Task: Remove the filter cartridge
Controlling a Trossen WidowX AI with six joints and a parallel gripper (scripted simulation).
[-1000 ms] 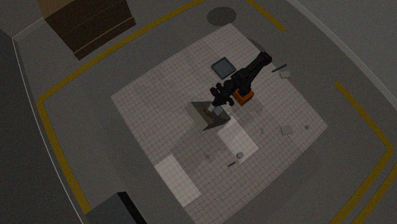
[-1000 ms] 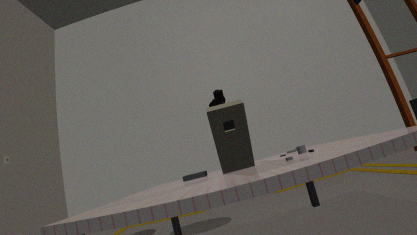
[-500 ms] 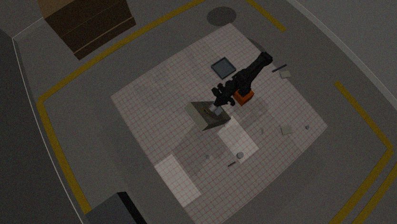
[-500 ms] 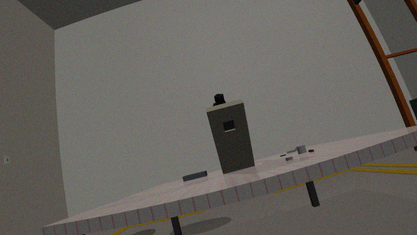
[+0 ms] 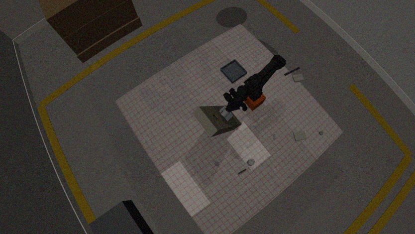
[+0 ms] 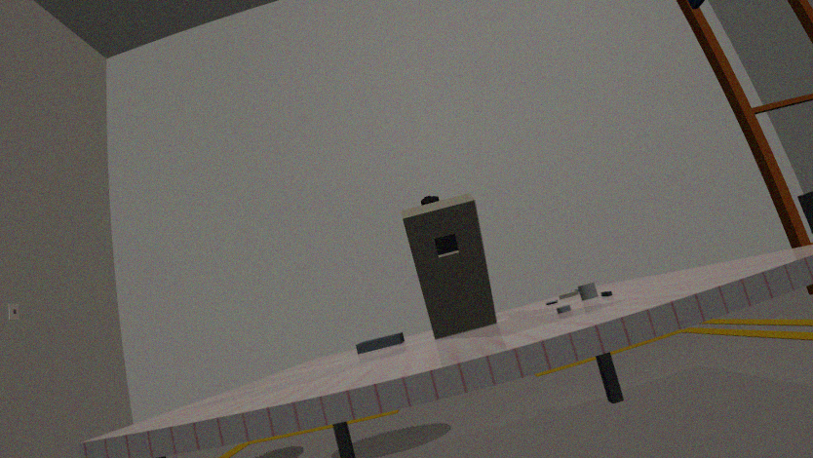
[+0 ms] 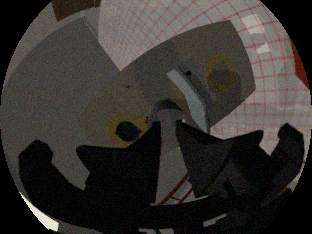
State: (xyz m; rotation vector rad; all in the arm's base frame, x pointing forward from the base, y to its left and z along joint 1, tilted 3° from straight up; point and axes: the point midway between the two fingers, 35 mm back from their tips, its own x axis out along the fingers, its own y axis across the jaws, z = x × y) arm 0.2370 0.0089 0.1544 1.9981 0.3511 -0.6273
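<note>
Now: gripper tip 1 cm short of the round filter cartridge and 1 cm above it. Also, from my gripper tip: dark bar (36 cm to the left, 22 cm below, 12 cm ahead); service panel (5 cm below, 5 cm ahead); tray (32 cm behind, 29 cm to the right, 22 cm below).
</note>
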